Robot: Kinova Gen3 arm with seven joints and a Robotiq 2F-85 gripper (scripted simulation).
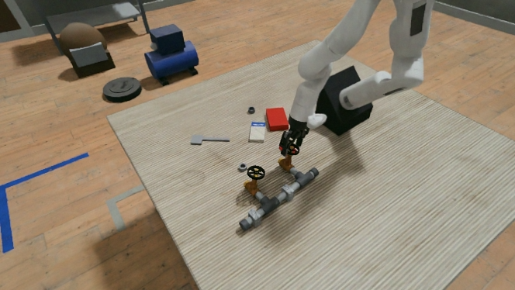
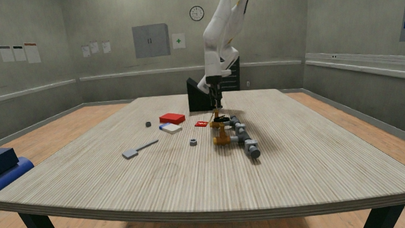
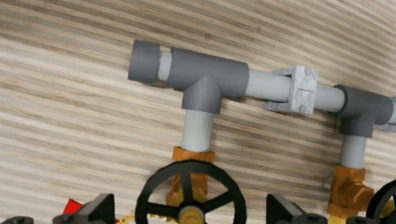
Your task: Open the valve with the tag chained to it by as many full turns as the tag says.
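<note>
My hand is 7 cm past the red tag, 8 cm to the left of it and 10 cm above it. Also, from my hand: nut 13 cm ahead, 12 cm to the right, 10 cm below; red box 15 cm behind, 23 cm to the right, 9 cm below; grey flat tool 15 cm ahead, 34 cm to the right, 10 cm below.
</note>
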